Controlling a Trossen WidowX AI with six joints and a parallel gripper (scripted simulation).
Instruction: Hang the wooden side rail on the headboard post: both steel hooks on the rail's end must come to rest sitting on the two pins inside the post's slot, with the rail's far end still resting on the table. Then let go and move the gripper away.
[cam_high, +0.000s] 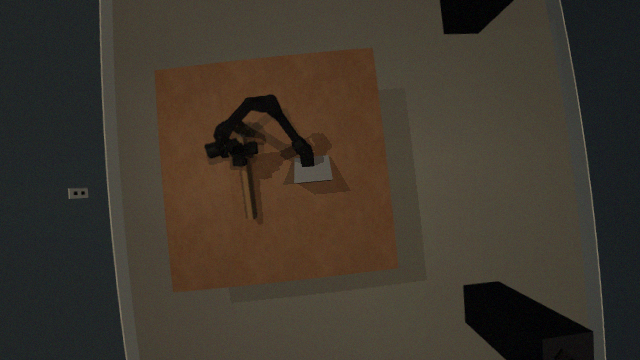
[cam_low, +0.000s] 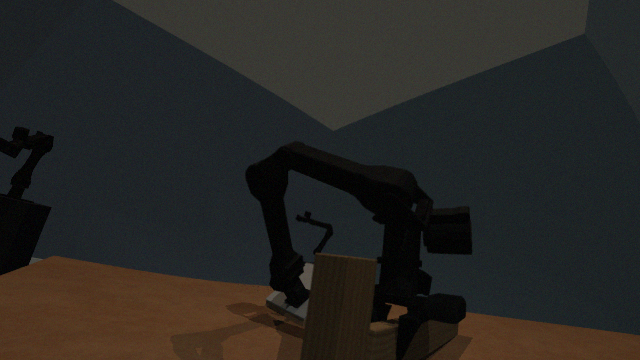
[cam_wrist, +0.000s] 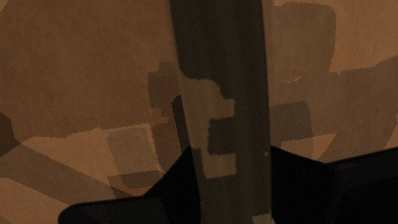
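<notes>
The headboard post lies 1 cm ahead of my gripper tip, 12 cm to the right of it and 4 cm above it.
</notes>
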